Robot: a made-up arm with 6 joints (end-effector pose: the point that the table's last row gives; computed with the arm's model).
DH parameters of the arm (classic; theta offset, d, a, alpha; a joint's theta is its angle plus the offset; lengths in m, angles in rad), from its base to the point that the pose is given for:
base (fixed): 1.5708 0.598 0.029 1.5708
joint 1: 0 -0.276 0.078 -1.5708
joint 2: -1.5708 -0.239 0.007 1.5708
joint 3: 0 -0.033 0.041 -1.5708
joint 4: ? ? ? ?
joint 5: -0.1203 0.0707 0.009 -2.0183
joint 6: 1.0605 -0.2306 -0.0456 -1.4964
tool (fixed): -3.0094 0.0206 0 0
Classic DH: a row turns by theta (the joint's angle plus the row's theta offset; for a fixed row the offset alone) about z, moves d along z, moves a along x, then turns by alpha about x.
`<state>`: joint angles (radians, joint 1 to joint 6).
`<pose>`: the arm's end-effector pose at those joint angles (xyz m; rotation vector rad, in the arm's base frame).
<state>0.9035 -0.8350 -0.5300 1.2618 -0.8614 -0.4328</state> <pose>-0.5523 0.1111 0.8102 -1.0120 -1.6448 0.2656</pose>
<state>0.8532 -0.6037 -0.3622 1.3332 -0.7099 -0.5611</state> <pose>-0.6078 0.0923 0.7039 -0.9819 -2.1930 0.3795</pose>
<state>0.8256 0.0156 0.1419 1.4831 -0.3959 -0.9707</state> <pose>-0.5719 0.0073 0.4209 0.5289 2.3993 -0.4472</pose>
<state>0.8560 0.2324 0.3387 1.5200 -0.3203 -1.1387</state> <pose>-0.5104 0.0019 0.3400 0.4044 1.9486 -0.3351</pose>
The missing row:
joint 4: -0.7137 -0.0463 -0.2697 -1.0243
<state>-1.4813 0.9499 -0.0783 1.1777 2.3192 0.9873</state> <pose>-0.5380 -0.2259 0.5276 -0.9648 -2.1029 -1.7395</pose>
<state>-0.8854 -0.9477 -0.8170 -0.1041 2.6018 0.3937</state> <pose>0.0042 -0.1217 0.1981 0.3979 -0.5232 0.2932</pose>
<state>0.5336 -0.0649 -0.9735 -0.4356 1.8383 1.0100</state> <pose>-0.1232 0.4509 0.4066 0.8278 0.4879 1.1256</pose>
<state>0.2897 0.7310 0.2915 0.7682 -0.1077 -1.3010</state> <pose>-0.5528 -0.0610 0.4339 -0.1183 1.8874 -0.8845</pose>
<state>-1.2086 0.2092 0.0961 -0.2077 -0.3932 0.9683</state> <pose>-0.4573 0.1387 0.1913 3.0937 0.5163 -0.0482</pose>
